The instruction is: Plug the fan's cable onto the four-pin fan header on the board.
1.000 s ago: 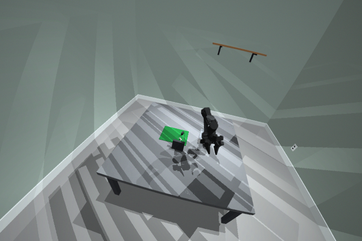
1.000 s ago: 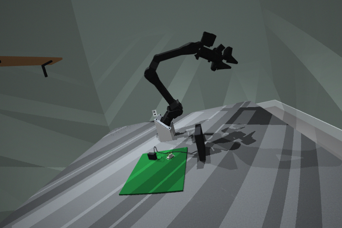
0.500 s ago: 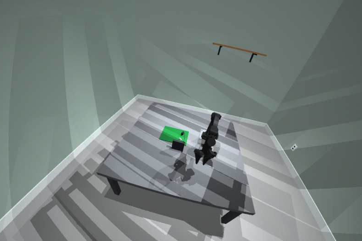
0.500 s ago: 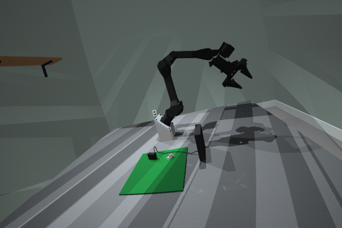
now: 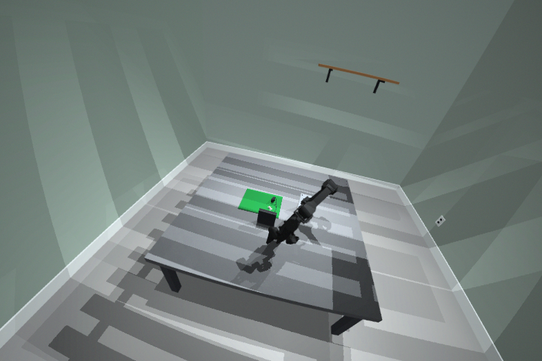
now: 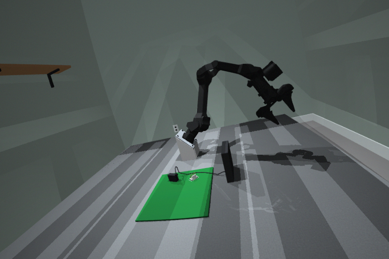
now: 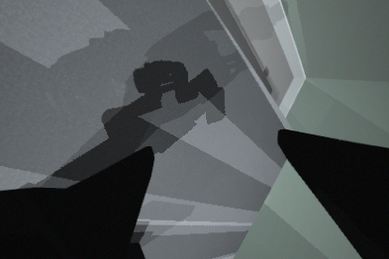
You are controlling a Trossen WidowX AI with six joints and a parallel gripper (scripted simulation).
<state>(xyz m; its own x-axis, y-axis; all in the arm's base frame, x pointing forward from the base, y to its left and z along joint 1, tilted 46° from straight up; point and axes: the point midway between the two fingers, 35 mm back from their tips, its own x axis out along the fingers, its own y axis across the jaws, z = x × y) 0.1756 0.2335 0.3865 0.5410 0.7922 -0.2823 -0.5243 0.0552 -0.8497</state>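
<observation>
Now: gripper tip 5 cm short of the black plug, 50 cm to the left of it and 14 cm above it. From my gripper tip the other things lie so: black fan 6 cm ahead, 27 cm to the right, 10 cm below; then green board 14 cm ahead, 46 cm to the right, 17 cm below.
</observation>
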